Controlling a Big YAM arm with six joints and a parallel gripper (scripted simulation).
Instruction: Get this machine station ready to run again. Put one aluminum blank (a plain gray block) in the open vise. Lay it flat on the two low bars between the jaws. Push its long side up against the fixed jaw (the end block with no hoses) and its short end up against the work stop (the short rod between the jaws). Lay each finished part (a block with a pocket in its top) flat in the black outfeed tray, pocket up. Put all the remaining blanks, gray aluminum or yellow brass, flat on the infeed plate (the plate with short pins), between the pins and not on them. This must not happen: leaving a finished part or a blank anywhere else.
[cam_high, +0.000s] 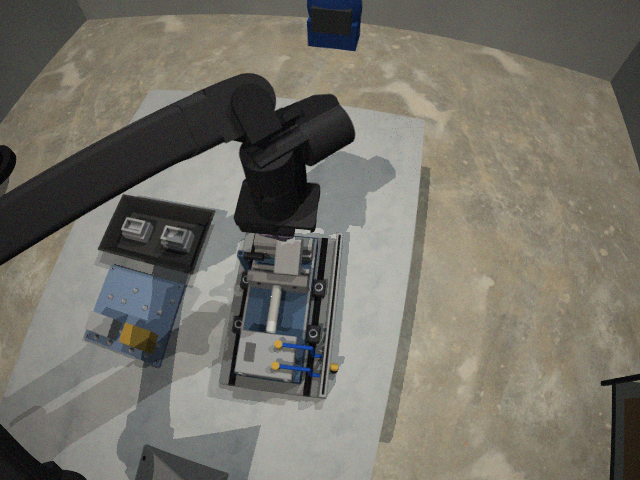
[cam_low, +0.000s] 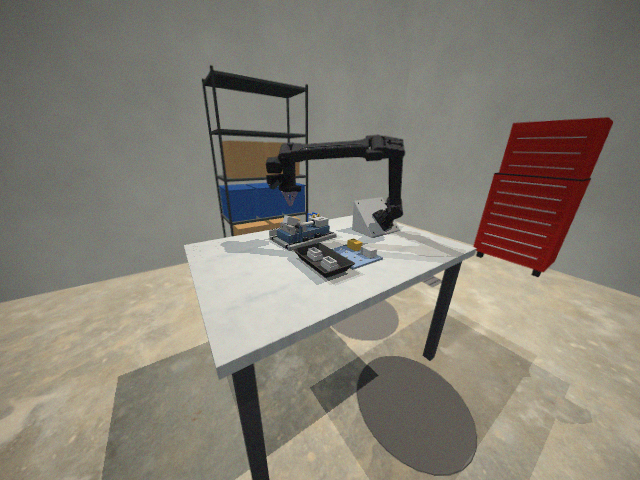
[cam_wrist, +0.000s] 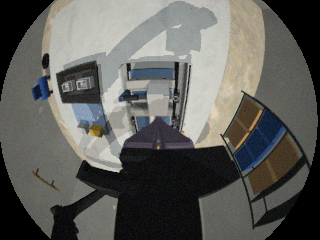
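Right now the gray aluminum blank is 8 cm below my hand. From my hand the other things lie so: blue vise (7 cm behind, 2 cm to the left, 15 cm below); pale rod (9 cm behind, 2 cm to the left, 11 cm below); brass blank (16 cm behind, 28 cm to the left, 16 cm below).
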